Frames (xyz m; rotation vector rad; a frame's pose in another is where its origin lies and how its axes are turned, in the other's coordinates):
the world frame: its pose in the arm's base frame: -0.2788 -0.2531 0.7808 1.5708 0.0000 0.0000
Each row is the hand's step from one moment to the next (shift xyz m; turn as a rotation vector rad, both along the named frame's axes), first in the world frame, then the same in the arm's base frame.
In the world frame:
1: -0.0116 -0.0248 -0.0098 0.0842 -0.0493 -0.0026
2: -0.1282 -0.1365 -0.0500 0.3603 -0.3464 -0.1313
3: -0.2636 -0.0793 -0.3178 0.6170 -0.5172 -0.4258
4: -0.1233 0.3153 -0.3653 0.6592 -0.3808 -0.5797
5: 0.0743 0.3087 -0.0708 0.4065 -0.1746 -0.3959
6: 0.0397 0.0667 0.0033 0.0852 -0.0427 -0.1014
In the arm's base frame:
1: -0.0116 0.0098 -0.0248 0.0842 0.0026 -0.0493
2: -0.1282 0.0500 -0.1365 0.3603 0.1313 -0.3464
3: -0.2636 0.3178 -0.0793 0.6170 0.4258 -0.5172
4: -0.1233 0.3653 0.3153 0.6592 0.5797 -0.3808
5: 0.0743 0.0708 0.3087 0.4065 0.3959 -0.1746
6: 0.0397 -0.0033 0.0667 0.0852 0.1014 -0.0427

